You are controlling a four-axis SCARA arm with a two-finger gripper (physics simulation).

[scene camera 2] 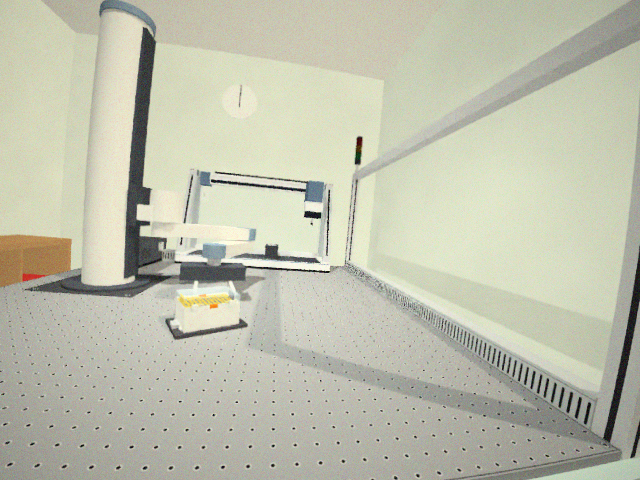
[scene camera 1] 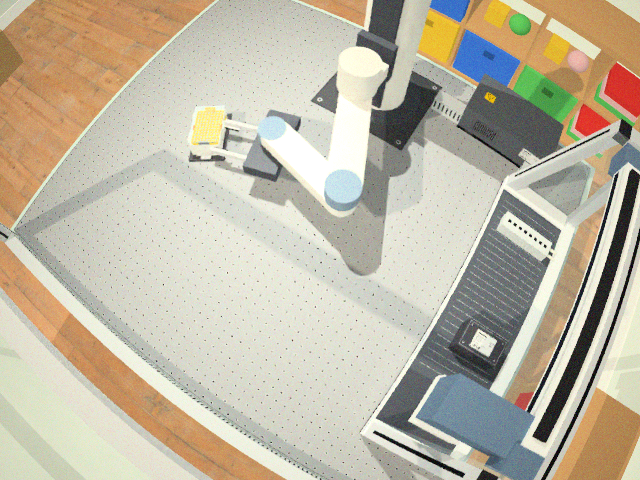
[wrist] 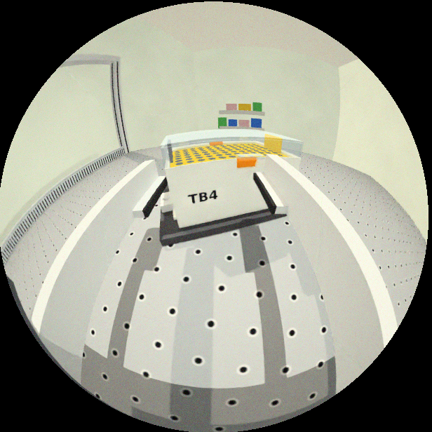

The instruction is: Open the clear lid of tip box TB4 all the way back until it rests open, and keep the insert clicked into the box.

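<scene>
The white tip box TB4 stands upright on a black base. Its yellow insert sits in the box's top, with orange clips at its edges. The clear lid lies low over the insert and looks closed; any small gap is hard to see. A yellow tab shows at the lid's right. My gripper is shut to its narrow stop, holding nothing; its two long fingers stand apart beside the box's label end.
The arm column stands behind the gripper. A dark box-shaped unit stands near the back shelves. A framed gantry with a dark deck holds a white rack and a small black block.
</scene>
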